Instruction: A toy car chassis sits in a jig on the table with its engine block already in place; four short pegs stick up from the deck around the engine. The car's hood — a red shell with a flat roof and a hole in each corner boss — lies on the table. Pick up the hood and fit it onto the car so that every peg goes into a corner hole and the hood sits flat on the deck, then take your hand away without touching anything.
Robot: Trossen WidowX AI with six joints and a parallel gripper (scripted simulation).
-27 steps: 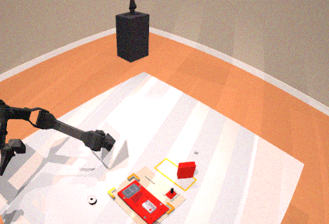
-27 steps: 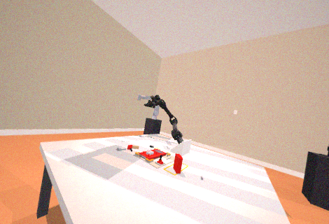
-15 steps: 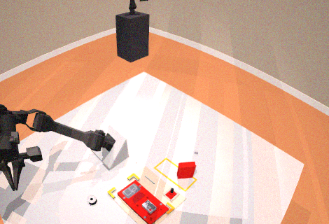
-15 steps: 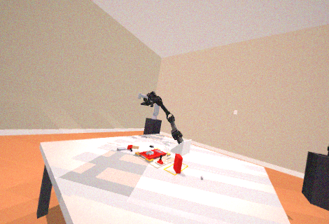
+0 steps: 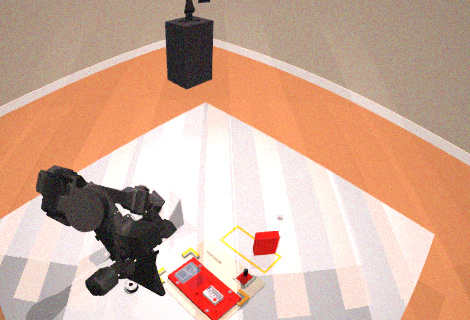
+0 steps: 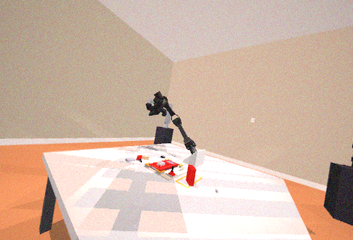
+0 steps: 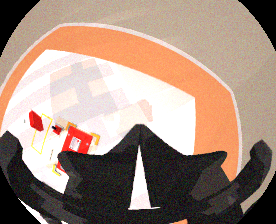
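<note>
Right now the red hood is 6 cm behind my gripper tip, 39 cm to the left of it and 30 cm below it.
</note>
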